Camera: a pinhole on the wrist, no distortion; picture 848 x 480 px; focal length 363.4 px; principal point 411.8 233.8 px. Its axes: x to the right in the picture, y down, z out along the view. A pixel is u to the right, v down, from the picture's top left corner.
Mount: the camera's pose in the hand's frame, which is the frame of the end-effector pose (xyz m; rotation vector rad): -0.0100 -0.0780 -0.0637 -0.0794 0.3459 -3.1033
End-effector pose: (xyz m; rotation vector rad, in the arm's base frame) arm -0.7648 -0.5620 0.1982 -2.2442 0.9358 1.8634
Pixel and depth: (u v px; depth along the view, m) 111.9 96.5 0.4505
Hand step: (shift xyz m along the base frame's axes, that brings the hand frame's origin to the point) -0.3121 0.0179 -0.4523
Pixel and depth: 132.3 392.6 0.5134
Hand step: -0.0897 0.3166 -0.5988
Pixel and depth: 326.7 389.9 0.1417
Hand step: 0.0339 0.1488 -0.0966
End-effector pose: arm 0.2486 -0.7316 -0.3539 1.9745 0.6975 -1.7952
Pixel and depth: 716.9 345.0 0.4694
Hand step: -0.5246 0.0031 0.3484
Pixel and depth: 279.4 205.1 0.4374
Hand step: -0.3616 -0.0840 -0.2038
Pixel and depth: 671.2 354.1 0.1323
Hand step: -0.1442 0.0769 0.0969
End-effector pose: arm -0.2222 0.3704 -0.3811 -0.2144 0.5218 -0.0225
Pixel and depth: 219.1 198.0 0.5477
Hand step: 0.5042 -0.0666 0.2726
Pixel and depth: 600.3 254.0 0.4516
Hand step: 0.0060 -0.1104 0.4744
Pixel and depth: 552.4 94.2 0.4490
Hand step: 0.0687 0.0831 0.4374
